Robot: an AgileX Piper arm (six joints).
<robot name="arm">
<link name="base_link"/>
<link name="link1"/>
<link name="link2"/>
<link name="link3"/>
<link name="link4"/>
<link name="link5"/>
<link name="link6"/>
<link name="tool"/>
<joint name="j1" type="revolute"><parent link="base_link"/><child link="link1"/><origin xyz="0 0 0.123" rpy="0 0 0"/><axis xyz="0 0 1"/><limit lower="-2.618" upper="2.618"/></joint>
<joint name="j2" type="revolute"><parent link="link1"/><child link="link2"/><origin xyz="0 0 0" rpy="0 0 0"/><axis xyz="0 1 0"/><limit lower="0" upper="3.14"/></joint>
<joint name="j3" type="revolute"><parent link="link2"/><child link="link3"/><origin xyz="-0.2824 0 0.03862" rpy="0 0 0"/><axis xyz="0 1 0"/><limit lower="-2.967" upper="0"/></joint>
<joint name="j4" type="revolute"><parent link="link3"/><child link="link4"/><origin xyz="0.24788 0 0.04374" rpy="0 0 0"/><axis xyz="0.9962 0 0.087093"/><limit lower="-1.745" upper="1.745"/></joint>
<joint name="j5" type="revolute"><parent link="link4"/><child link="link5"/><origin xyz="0 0 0" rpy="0 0 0"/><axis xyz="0 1 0"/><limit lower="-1.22" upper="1.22"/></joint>
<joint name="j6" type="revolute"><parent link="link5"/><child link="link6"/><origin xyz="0.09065 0 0.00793" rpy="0 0 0"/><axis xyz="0.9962 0 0.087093"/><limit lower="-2.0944" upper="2.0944"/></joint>
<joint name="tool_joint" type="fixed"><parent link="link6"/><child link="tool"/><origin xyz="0 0 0" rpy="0 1.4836 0"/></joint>
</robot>
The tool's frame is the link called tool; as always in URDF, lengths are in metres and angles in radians.
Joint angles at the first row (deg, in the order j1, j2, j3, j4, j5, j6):
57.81 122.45 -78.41 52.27 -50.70 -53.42
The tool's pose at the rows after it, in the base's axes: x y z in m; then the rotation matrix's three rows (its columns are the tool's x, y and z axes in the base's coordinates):
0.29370 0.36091 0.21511; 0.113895 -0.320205 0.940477; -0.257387 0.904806 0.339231; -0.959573 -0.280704 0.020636
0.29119 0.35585 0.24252; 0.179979 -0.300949 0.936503; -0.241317 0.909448 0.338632; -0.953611 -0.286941 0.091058
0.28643 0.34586 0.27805; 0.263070 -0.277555 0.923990; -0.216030 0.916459 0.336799; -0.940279 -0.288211 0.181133
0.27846 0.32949 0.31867; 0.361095 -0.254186 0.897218; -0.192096 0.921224 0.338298; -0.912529 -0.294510 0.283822
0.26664 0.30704 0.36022; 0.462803 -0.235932 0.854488; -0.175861 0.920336 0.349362; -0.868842 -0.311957 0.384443
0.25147 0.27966 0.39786; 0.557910 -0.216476 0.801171; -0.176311 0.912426 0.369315; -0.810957 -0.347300 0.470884
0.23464 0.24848 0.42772; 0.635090 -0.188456 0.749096; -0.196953 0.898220 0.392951; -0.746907 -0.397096 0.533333
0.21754 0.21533 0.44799; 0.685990 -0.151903 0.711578; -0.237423 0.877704 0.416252; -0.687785 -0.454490 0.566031
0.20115 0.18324 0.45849; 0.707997 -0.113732 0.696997; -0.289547 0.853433 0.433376; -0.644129 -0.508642 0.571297
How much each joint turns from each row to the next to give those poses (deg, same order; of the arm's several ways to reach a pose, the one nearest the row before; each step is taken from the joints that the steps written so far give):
-0.04 -1.92 -0.11 -0.90 -1.18 -1.48
-0.13 -3.09 -0.03 -1.54 -1.06 -1.41
-0.34 -4.34 0.38 -2.42 -1.06 -1.18
-0.68 -5.58 1.08 -3.73 -0.62 -0.97
-1.08 -6.60 1.79 -4.93 0.54 -0.68
-1.51 -7.21 2.43 -5.70 1.79 -0.54
-2.08 -7.48 3.06 -5.81 2.84 -0.34
-2.68 -7.50 3.59 -5.26 3.79 -0.18
-3.03 -7.14 3.88 -4.03 4.30 -0.09

